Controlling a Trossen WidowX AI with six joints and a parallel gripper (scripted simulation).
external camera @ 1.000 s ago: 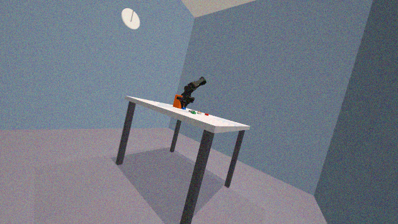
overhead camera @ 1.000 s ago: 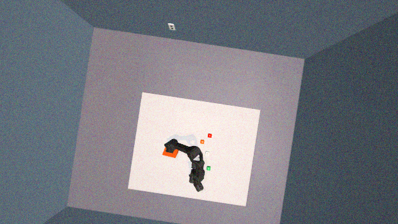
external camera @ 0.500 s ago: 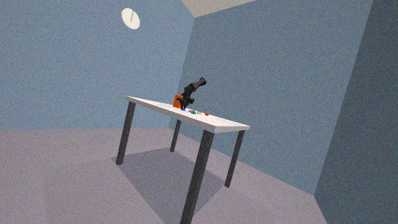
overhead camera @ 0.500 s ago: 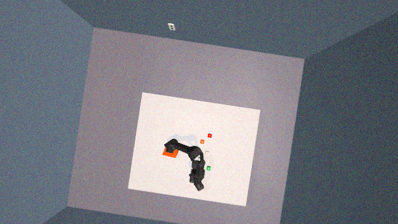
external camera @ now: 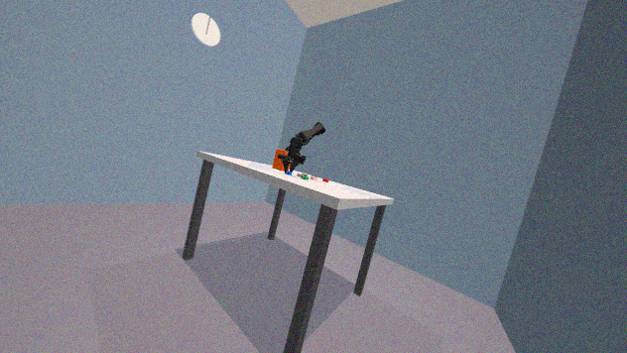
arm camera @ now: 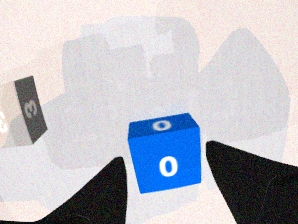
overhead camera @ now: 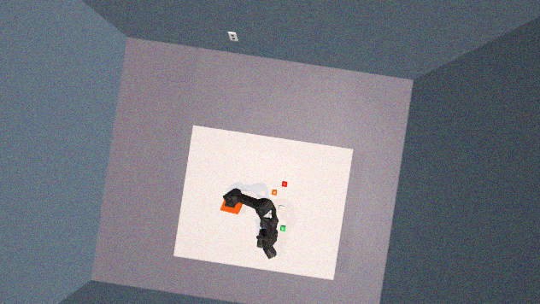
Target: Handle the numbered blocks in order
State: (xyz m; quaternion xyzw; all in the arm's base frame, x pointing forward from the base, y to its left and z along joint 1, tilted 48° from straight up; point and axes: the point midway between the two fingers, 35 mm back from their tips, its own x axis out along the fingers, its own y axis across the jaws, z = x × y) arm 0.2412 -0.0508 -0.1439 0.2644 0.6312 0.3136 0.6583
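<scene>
My gripper tip is now right at the blue block. The rest, counted from my gripper tip: white block: 15 cm to the left, 9 cm ahead; then dark grey block: 16 cm to the left, 1 cm behind; then green block: 13 cm ahead, 2 cm to the left.
</scene>
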